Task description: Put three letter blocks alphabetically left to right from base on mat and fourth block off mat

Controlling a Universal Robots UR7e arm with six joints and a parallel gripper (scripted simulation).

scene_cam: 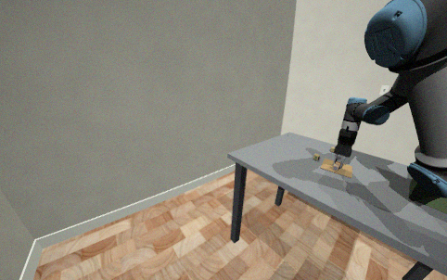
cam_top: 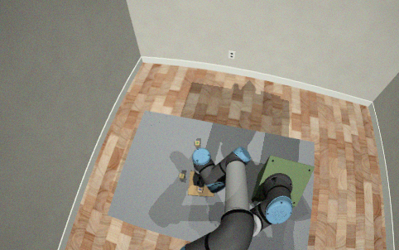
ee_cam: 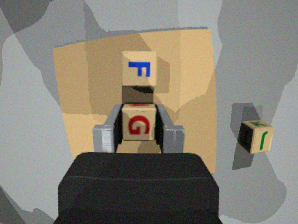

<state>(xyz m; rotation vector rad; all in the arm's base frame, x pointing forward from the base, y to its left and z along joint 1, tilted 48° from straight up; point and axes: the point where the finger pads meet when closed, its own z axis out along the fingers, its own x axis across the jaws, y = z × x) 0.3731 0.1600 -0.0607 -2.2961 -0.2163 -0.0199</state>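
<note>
The mat is 20 mm below my hand. The rest, counted from my hand: block: 120 mm ahead, 10 mm below.
</note>
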